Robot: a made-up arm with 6 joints. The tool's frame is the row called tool. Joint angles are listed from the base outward.
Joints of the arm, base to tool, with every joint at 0 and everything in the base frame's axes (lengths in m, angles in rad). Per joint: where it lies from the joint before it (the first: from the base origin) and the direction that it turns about. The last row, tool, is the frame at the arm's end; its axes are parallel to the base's.
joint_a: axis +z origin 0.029 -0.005 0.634
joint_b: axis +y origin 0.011 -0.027 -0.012
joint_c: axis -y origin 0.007 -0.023 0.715
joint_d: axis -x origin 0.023 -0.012 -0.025
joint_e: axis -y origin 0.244 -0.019 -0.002
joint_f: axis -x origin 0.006 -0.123 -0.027
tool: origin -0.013 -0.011 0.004
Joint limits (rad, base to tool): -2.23..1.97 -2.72..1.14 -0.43..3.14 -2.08..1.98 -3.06..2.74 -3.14..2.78
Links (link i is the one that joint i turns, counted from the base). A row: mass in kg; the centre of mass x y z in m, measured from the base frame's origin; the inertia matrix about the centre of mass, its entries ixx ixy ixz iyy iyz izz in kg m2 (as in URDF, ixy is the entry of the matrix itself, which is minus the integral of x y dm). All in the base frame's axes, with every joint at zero. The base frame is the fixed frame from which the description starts. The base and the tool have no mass.
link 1: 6.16; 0.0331 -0.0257 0.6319; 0.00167 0 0 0.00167 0 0.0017
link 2: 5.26; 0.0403 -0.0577 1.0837; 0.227 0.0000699 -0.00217 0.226 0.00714 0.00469
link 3: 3.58; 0.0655 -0.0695 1.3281; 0.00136 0 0 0.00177 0 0.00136
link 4: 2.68; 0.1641 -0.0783 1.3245; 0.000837 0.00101 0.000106 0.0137 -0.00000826 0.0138
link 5: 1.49; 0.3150 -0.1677 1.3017; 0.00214 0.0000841 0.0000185 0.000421 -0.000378 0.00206
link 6: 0.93; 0.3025 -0.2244 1.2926; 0.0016 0 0 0.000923 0 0.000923
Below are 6 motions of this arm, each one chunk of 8 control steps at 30 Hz.
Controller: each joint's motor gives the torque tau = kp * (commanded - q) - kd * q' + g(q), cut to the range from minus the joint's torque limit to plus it. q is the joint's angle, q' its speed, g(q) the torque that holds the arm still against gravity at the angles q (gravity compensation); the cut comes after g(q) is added. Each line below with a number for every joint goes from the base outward.
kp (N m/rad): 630 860 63 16 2.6 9
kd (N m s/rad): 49 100 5.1 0.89 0.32 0.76
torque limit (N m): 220 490 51 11 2 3.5
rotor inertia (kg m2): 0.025 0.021 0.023 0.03 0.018 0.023
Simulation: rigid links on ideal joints. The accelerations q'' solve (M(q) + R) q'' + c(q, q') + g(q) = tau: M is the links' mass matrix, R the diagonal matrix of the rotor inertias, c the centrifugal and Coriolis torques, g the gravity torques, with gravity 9.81 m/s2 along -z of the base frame. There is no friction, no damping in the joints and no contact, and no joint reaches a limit. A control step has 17 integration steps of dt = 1/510 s. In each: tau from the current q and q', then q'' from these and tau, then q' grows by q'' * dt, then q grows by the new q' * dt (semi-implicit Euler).
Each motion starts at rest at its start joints. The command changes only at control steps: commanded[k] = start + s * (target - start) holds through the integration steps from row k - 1 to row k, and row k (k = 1, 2, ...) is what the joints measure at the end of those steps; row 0 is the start. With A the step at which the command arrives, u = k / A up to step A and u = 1 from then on. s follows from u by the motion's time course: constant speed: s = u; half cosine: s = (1 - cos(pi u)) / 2; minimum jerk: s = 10 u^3 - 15 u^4 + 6 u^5; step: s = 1 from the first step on.
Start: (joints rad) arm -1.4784 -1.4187 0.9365 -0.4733 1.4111 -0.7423
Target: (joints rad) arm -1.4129 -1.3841 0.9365 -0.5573 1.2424 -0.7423
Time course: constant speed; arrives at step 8
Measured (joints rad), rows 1 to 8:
1: -1.4779 -1.4184 0.9377 -0.4750 1.4097 -0.7422
2: -1.4764 -1.4175 0.9404 -0.4794 1.4055 -0.7422
3: -1.4733 -1.4160 0.9435 -0.4862 1.3982 -0.7423
4: -1.4687 -1.4138 0.9463 -0.4946 1.3877 -0.7425
5: -1.4624 -1.4110 0.9481 -0.5042 1.3743 -0.7428
6: -1.4548 -1.4077 0.9489 -0.5148 1.3583 -0.7429
7: -1.4459 -1.4039 0.9488 -0.5259 1.3402 -0.7430
8: -1.4363 -1.3997 0.9477 -0.5374 1.3204 -0.7430

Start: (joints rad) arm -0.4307 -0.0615 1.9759 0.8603 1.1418 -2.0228
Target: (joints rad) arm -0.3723 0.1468 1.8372 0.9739 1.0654 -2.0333
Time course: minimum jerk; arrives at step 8
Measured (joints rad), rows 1 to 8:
1: -0.4305 -0.0613 1.9762 0.8610 1.1419 -2.0228
2: -0.4290 -0.0596 1.9780 0.8662 1.1426 -2.0228
3: -0.4254 -0.0541 1.9819 0.8820 1.1444 -2.0226
4: -0.4192 -0.0426 1.9860 0.9123 1.1477 -2.0220
5: -0.4111 -0.0240 1.9864 0.9544 1.1518 -2.0209
6: -0.4021 0.0007 1.9785 0.9987 1.1553 -2.0196
7: -0.3937 0.0290 1.9591 1.0331 1.1567 -2.0191
8: -0.3868 0.0575 1.9283 1.0478 1.1548 -2.0201

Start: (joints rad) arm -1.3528 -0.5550 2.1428 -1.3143 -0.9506 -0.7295
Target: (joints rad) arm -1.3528 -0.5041 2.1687 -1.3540 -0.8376 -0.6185
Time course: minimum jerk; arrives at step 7
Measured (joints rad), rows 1 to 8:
1: -1.3528 -0.5549 2.1432 -1.3144 -0.9505 -0.7291
2: -1.3529 -0.5541 2.1456 -1.3149 -0.9494 -0.7264
3: -1.3530 -0.5519 2.1517 -1.3166 -0.9458 -0.7183
4: -1.3532 -0.5478 2.1611 -1.3203 -0.9381 -0.7034
5: -1.3534 -0.5419 2.1713 -1.3260 -0.9258 -0.6830
6: -1.3535 -0.5350 2.1787 -1.3334 -0.9099 -0.6611
7: -1.3534 -0.5280 2.1809 -1.3414 -0.8924 -0.6426
8: -1.3533 -0.5217 2.1783 -1.3489 -0.8758 -0.6299

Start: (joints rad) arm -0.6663 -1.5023 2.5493 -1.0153 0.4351 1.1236
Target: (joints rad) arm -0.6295 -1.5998 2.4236 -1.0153 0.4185 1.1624
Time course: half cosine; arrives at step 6
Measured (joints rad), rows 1 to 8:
1: -0.6662 -1.5030 2.5468 -1.0154 0.4350 1.1241
2: -0.6654 -1.5058 2.5365 -1.0167 0.4343 1.1261
3: -0.6636 -1.5124 2.5154 -1.0208 0.4325 1.1303
4: -0.6601 -1.5229 2.4859 -1.0287 0.4294 1.1365
5: -0.6551 -1.5362 2.4548 -1.0391 0.4252 1.1435
6: -0.6492 -1.5502 2.4307 -1.0480 0.4207 1.1498
7: -0.6431 -1.5628 2.4187 -1.0512 0.4169 1.1544
8: -0.6373 -1.5735 2.4169 -1.0463 0.4147 1.1574

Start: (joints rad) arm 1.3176 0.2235 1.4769 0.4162 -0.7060 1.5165
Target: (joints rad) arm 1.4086 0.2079 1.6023 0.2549 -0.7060 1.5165
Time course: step
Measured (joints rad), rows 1 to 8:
1: 1.3451 0.2220 1.5080 0.3706 -0.7075 1.5175
2: 1.3700 0.2198 1.5407 0.3134 -0.7082 1.5181
3: 1.3851 0.2173 1.5621 0.2708 -0.7073 1.5177
4: 1.3943 0.2151 1.5754 0.2457 -0.7053 1.5170
5: 1.3998 0.2132 1.5840 0.2357 -0.7032 1.5164
6: 1.4032 0.2117 1.5900 0.2360 -0.7015 1.5160
7: 1.4052 0.2105 1.5946 0.2418 -0.7008 1.5159
8: 1.4065 0.2095 1.5983 0.2494 -0.7009 1.5160

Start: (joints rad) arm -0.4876 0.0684 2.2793 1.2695 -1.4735 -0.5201
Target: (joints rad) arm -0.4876 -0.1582 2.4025 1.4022 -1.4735 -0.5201
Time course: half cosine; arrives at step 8
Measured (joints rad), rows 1 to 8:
1: -0.4873 0.0678 2.2786 1.2700 -1.4732 -0.5202
2: -0.4864 0.0648 2.2761 1.2722 -1.4721 -0.5207
3: -0.4852 0.0574 2.2722 1.2772 -1.4693 -0.5212
4: -0.4838 0.0438 2.2694 1.2862 -1.4649 -0.5217
5: -0.4828 0.0235 2.2709 1.2999 -1.4594 -0.5216
6: -0.4825 -0.0028 2.2797 1.3184 -1.4541 -0.5210
7: -0.4832 -0.0332 2.2973 1.3405 -1.4503 -0.5198
8: -0.4847 -0.0645 2.3235 1.3640 -1.4496 -0.5183

